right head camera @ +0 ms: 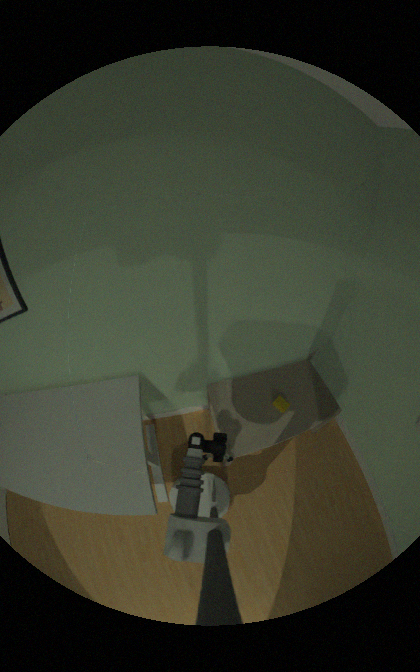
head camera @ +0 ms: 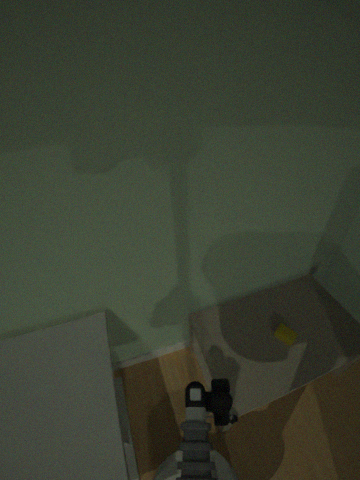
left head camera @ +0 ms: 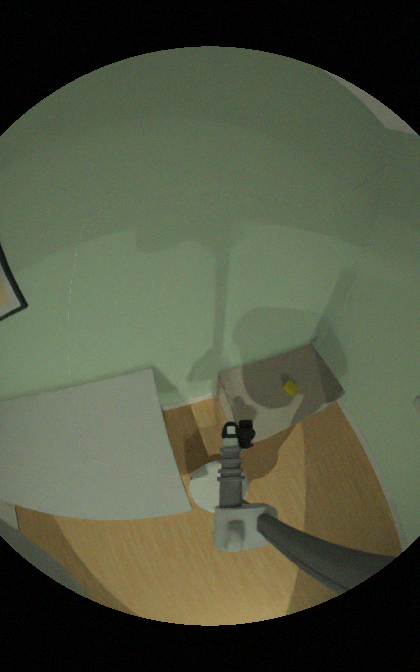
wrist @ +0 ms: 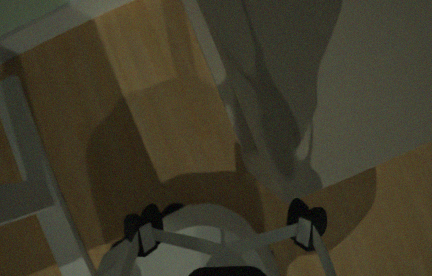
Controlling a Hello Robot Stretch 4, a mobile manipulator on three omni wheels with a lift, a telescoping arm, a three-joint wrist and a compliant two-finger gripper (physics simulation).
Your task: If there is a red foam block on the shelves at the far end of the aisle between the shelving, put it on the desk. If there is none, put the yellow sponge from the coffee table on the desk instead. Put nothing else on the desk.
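Where they show: gripper, fingertip midpoint: [wrist: 224, 218]; robot's base, link origin: [left head camera: 217, 485].
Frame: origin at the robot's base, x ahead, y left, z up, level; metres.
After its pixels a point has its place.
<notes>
The yellow sponge [head camera: 285, 334] {x 0.629, y -0.477, z 0.468 m} [left head camera: 291, 388] {x 0.624, y -0.480, z 0.468 m} [right head camera: 281, 404] lies on the grey-brown coffee table [head camera: 255, 385] {x 0.404, y -0.280, z 0.423 m} [left head camera: 270, 420] {x 0.421, y -0.309, z 0.423 m} [right head camera: 260, 435] [wrist: 370, 100] {x 0.371, y -0.240, z 0.423 m}, towards its far side and in shadow. My gripper [right head camera: 217, 458] [wrist: 224, 218] {x 0.267, y -0.087, z 0.441 m} points down, with its fingers apart and no object between them. In the wrist view it is by the near left corner of the coffee table; the sponge does not show there. The desk [head camera: 55, 400] {x 0.257, y 0.491, z 0.693 m} [left head camera: 90, 445] {x 0.131, y 0.653, z 0.692 m} [right head camera: 75, 445] has a pale top with no object on its visible part. The shelves and any red foam block do not show.
A green wall [head camera: 125, 240] {x 0.736, y 0.260, z 1.028 m} [left head camera: 150, 310] {x 0.702, y 0.352, z 1.044 m} [right head camera: 140, 325] stands behind both tables, and another runs along the right. A strip of wooden floor [head camera: 145, 400] {x 0.438, y 0.312, z -0.027 m} [wrist: 185, 135] {x 0.373, y 0.008, z -0.027 m} separates the desk from the coffee table. A desk leg [wrist: 35, 170] is at the wrist view's left.
</notes>
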